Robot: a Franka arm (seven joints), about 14 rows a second.
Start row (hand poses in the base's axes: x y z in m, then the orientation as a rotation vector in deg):
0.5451 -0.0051 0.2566 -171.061 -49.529 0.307
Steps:
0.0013 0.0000 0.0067 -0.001 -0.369 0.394
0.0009 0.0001 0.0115 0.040 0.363 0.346
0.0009 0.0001 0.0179 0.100 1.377 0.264
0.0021 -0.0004 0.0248 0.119 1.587 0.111
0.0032 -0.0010 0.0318 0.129 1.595 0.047
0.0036 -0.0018 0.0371 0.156 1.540 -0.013
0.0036 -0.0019 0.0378 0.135 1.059 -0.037
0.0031 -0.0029 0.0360 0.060 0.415 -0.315
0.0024 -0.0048 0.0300 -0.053 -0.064 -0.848
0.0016 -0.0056 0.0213 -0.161 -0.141 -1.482
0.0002 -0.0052 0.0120 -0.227 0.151 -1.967
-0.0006 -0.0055 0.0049 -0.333 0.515 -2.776
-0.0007 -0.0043 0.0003 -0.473 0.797 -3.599
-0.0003 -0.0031 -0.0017 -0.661 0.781 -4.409
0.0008 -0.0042 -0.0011 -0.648 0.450 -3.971
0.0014 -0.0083 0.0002 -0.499 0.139 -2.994
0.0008 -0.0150 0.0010 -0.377 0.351 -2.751
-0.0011 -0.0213 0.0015 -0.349 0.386 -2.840
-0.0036 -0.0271 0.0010 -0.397 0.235 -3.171
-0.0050 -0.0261 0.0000 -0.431 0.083 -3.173
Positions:
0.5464 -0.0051 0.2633 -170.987 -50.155 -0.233
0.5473 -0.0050 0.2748 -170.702 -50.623 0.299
0.5482 -0.0049 0.2927 -170.114 -50.841 2.307
0.5503 -0.0053 0.3175 -169.490 -50.794 4.599
0.5535 -0.0063 0.3493 -168.853 -50.640 6.881
0.5571 -0.0081 0.3864 -168.207 -50.391 9.051
0.5607 -0.0100 0.4242 -167.734 -50.169 10.519
0.5638 -0.0129 0.4602 -167.654 -49.636 11.069
0.5662 -0.0177 0.4902 -168.040 -48.397 10.945
0.5678 -0.0233 0.5115 -168.767 -46.238 10.716
0.5680 -0.0285 0.5235 -169.589 -43.317 10.909
0.5674 -0.0340 0.5284 -170.579 -39.137 11.623
0.5667 -0.0383 0.5287 -171.709 -33.671 12.746
0.5664 -0.0414 0.5270 -172.991 -26.945 13.845
0.5672 -0.0456 0.5259 -174.042 -20.859 14.455
0.5686 -0.0539 0.5261 -174.754 -16.255 14.605
0.5694 -0.0689 0.5271 -175.175 -11.996 15.055
0.5683 -0.0902 0.5286 -175.459 -7.589 15.540
0.5647 -0.1173 0.5296 -175.689 -2.667 15.772
0.5597 -0.1434 0.5296 -175.842 2.263 15.763

